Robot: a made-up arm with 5 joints.
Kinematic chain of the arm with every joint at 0, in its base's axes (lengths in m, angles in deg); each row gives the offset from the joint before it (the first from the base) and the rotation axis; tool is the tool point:
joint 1: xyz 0 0 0.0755 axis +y
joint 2: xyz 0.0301 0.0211 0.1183 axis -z
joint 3: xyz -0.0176 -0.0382 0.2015 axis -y
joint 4: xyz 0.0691 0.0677 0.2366 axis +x
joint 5: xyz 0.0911 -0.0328 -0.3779 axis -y
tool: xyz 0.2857 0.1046 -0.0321
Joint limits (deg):
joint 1: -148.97..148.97
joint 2: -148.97..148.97
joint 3: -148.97..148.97
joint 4: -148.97..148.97
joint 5: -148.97..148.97
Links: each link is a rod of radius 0.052 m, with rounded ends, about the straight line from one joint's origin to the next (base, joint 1, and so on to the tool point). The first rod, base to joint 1, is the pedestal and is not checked.
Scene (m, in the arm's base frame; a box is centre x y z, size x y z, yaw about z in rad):
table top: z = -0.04
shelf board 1: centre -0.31 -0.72 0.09 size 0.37 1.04 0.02 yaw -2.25
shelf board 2: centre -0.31 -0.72 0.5 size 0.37 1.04 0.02 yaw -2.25
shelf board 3: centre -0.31 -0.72 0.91 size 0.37 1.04 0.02 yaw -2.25
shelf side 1: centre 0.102 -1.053 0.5 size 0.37 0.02 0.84 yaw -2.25
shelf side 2: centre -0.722 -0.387 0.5 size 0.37 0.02 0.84 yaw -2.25
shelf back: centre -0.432 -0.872 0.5 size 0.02 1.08 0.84 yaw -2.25
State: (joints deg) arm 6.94 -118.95 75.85 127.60 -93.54
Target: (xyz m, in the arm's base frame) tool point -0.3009 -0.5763 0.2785
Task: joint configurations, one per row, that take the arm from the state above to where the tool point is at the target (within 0.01 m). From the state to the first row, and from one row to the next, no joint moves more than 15 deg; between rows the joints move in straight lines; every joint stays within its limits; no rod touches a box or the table.
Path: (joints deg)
1: 11.41 -119.61 81.99 125.57 -79.21
2: 15.87 -120.26 88.14 123.55 -64.88
3: 20.34 -120.92 94.28 121.52 -50.55
4: 24.80 -121.57 100.43 119.50 -36.21
5: 26.69 -118.57 106.19 121.59 -23.84
6: 28.58 -115.56 111.95 123.69 -11.47
7: 30.46 -112.56 117.72 125.78 0.91
8: 32.35 -109.55 123.48 127.87 13.28
9: 21.70 -95.65 136.22 125.00 14.16
10: 11.06 -81.75 148.97 122.12 15.04

